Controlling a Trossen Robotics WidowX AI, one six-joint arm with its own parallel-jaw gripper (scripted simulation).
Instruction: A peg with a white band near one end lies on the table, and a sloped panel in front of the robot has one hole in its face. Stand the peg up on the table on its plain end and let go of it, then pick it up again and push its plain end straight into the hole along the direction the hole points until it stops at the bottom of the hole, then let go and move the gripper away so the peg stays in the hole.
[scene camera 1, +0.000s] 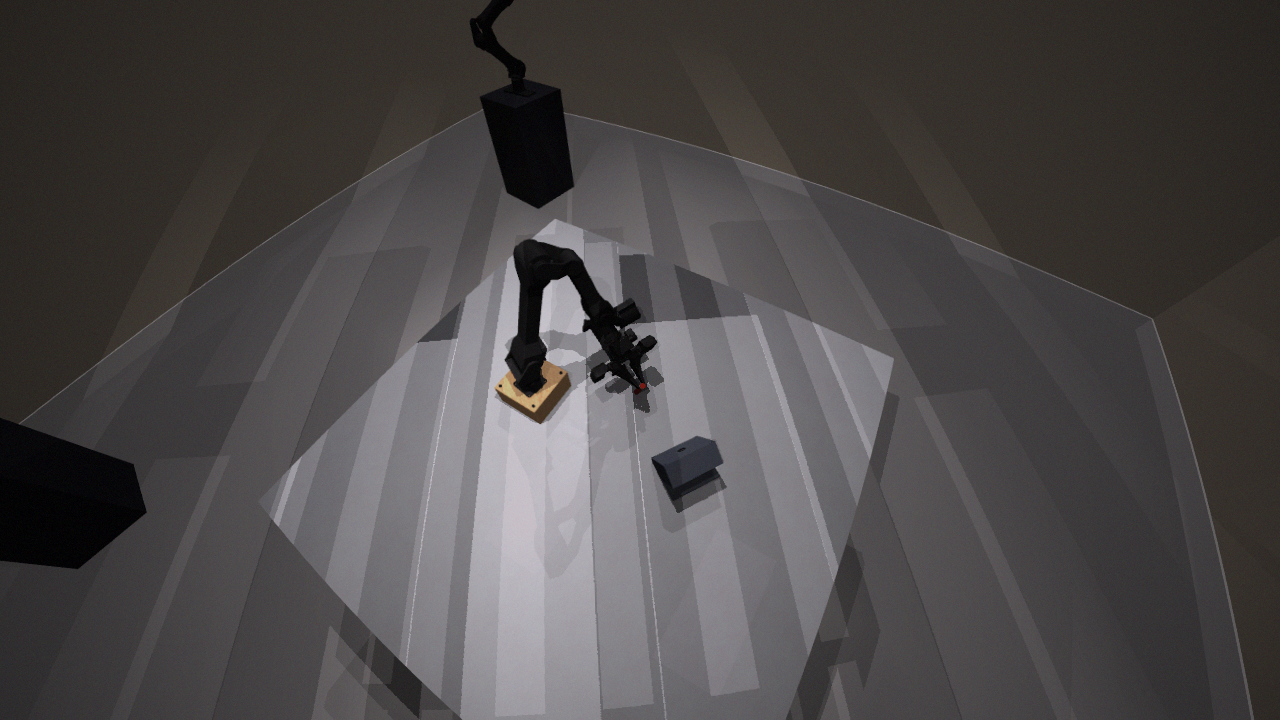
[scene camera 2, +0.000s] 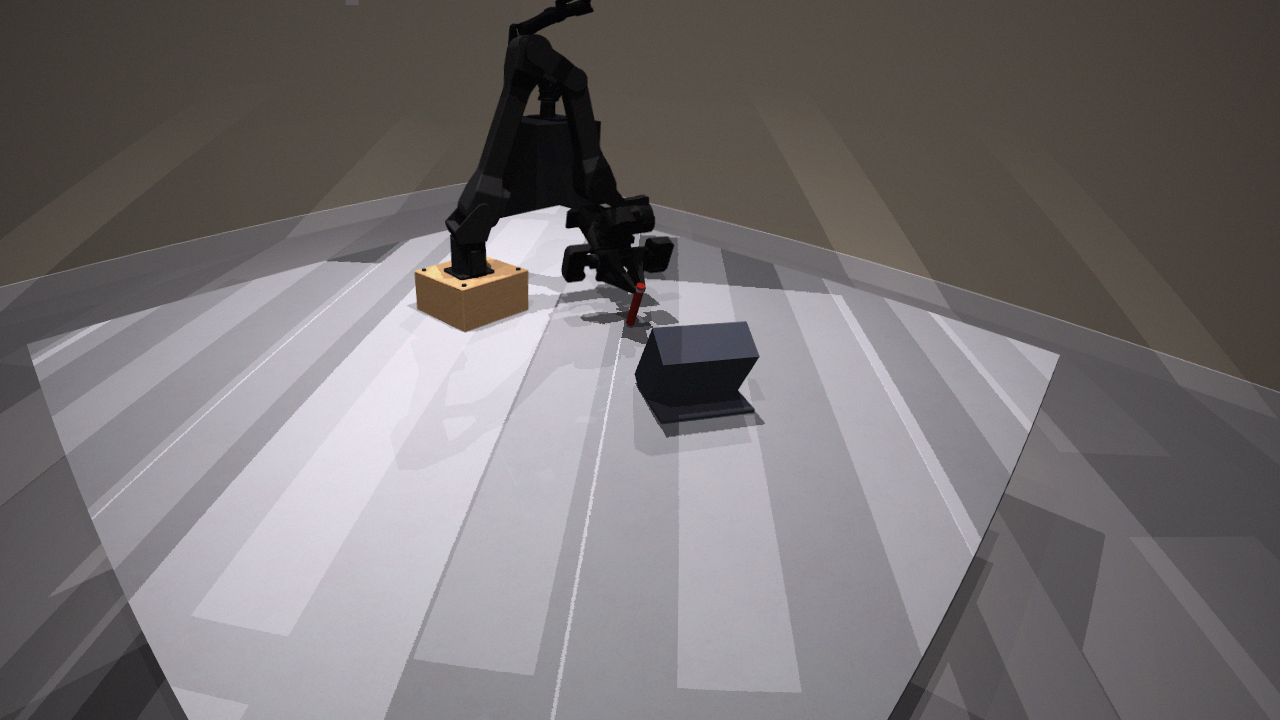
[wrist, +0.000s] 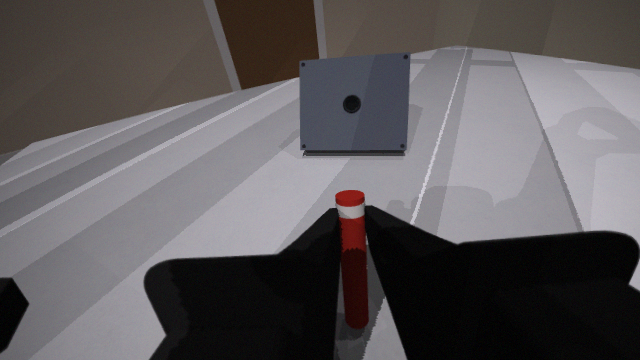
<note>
My gripper (scene camera 2: 639, 291) carries a red peg. Also in view: a dark grey sloped panel (scene camera 2: 692, 359).
My gripper also shows in scene camera 1 (scene camera 1: 641, 386) and in the wrist view (wrist: 350, 215). The dark grey sloped panel is seen too in scene camera 1 (scene camera 1: 701, 455) and in the wrist view (wrist: 381, 81).
</note>
